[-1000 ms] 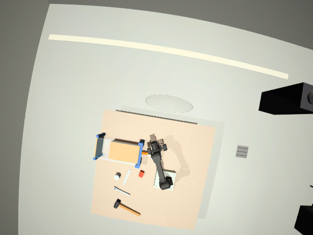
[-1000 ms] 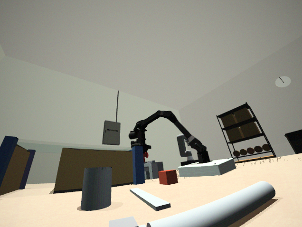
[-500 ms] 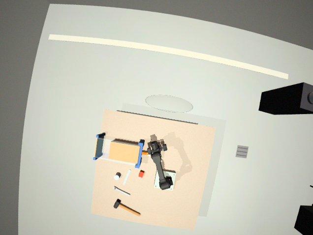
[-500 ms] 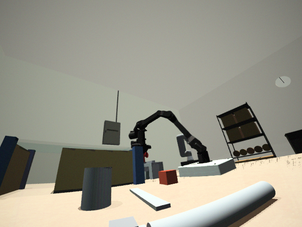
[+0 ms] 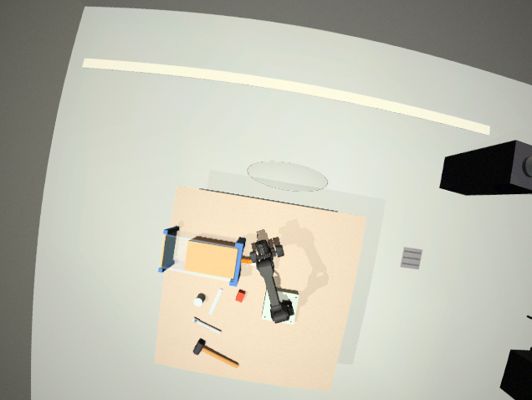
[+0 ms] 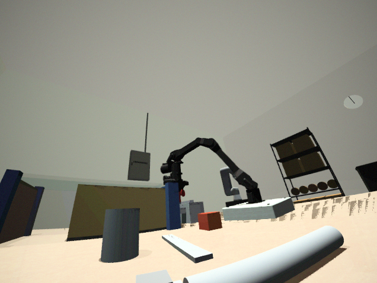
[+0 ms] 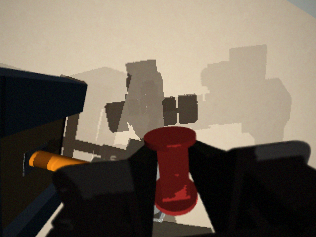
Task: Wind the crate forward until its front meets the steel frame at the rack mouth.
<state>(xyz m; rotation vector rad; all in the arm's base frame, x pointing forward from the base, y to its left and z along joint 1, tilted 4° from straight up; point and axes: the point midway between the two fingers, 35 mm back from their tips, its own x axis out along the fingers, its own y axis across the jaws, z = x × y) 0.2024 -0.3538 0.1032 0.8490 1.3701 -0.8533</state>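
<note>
Now: the red knob 10 mm to the left of my gripper tip, 10 mm behind it and 10 mm above it. The rest, counted from my gripper tip: winch crank handle 50 mm to the left, 20 mm below, 10 mm behind; then winch 100 mm to the left, 90 mm below, 30 mm behind; then blue frame 150 mm ahead, 120 mm to the left, 20 mm below.
</note>
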